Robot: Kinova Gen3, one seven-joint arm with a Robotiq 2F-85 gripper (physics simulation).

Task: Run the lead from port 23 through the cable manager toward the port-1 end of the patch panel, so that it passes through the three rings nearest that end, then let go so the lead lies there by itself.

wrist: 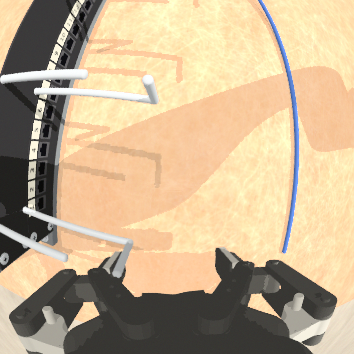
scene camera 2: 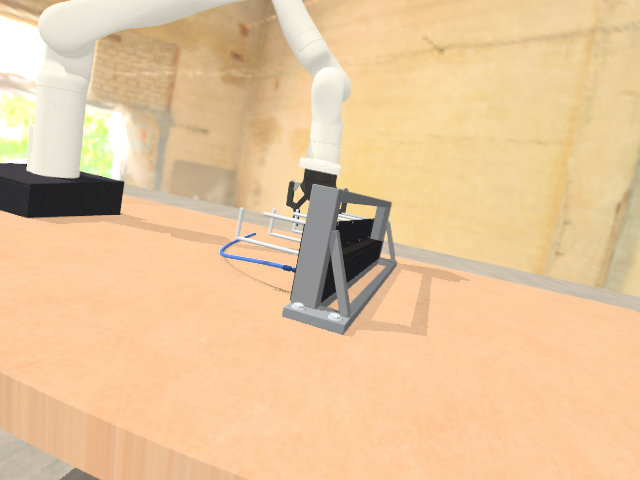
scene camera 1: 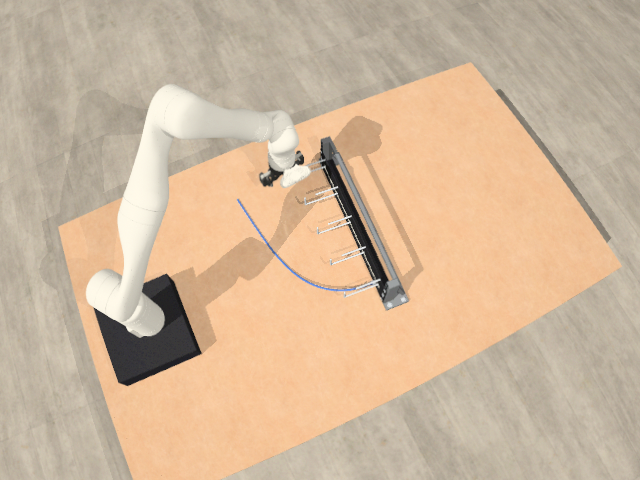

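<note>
The blue lead (scene camera 1: 271, 249) (scene camera 2: 253, 259) (wrist: 296, 150) runs from its plug at the port-23 end of the patch panel (scene camera 1: 364, 206) (scene camera 2: 315, 248). It curves out over the table on the robot's side. It lies outside the three rings nearest port 1, clear of their tips. Whether it passes through the ring at the port-23 end (scene camera 1: 361, 287) is unclear. Its free end lies apart from my gripper (wrist: 172, 260), to the right in the wrist view. My gripper is open and empty. One fingertip is close to the upturned tip of the port-1 ring (wrist: 80, 227); contact is unclear.
The white rings, including the second (scene camera 1: 320, 198) (wrist: 95, 94) and third (scene camera 1: 333, 227) from port 1, stick out from the panel. Grey end brackets (scene camera 1: 395, 294) stand at the panel's ends. The black robot base (scene camera 1: 149, 346) (scene camera 2: 72, 198) stands on the wooden table (scene camera 1: 258, 413) (scene camera 2: 155, 335).
</note>
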